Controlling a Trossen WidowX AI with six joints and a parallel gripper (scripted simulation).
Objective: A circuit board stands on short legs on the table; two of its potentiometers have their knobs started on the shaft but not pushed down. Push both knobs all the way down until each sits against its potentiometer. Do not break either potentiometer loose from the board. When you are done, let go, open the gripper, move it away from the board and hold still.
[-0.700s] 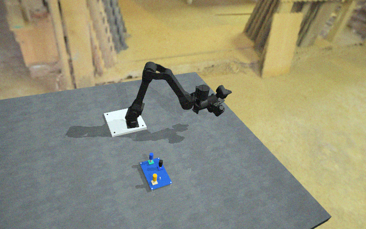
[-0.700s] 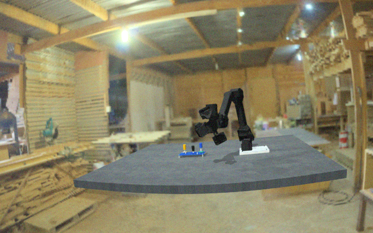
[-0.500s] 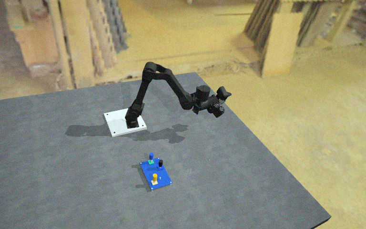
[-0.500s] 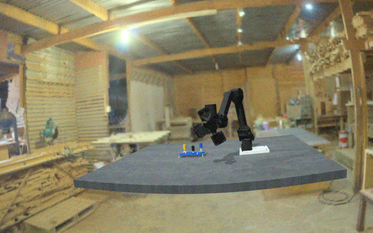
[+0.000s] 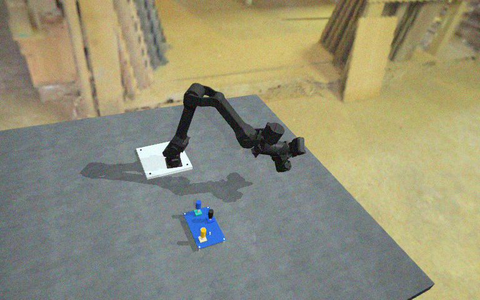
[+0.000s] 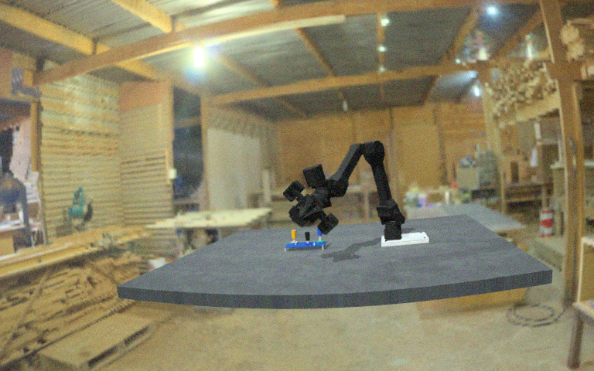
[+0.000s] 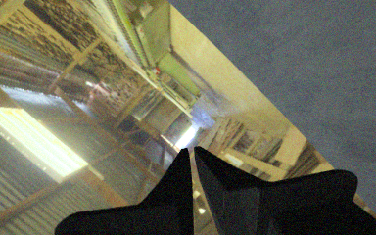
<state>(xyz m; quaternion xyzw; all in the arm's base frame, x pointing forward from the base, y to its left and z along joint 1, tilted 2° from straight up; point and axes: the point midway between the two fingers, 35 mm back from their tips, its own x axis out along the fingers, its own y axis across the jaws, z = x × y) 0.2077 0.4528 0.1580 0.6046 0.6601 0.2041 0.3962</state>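
Now: the black knob 410 mm to the right of my gripper tip, 130 mm below it and 130 mm ahead of it. From my gripper tip the other things lie so: orange knob: 450 mm to the right, 200 mm ahead, 120 mm below.
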